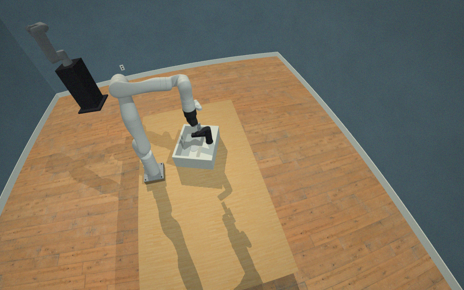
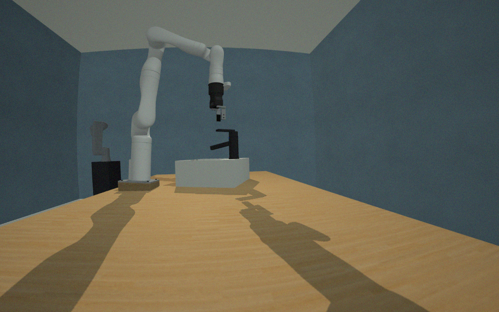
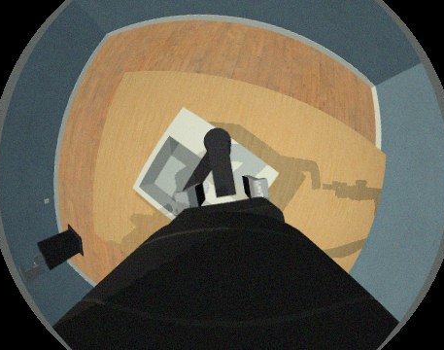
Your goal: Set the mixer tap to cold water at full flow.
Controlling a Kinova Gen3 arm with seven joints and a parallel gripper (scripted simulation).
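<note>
The lever lies 7 cm below my hand, 2 cm ahead of it and 1 cm to the left of it. From my hand the other things lie so: white basin 30 cm below, 6 cm to the left, 6 cm behind.
</note>
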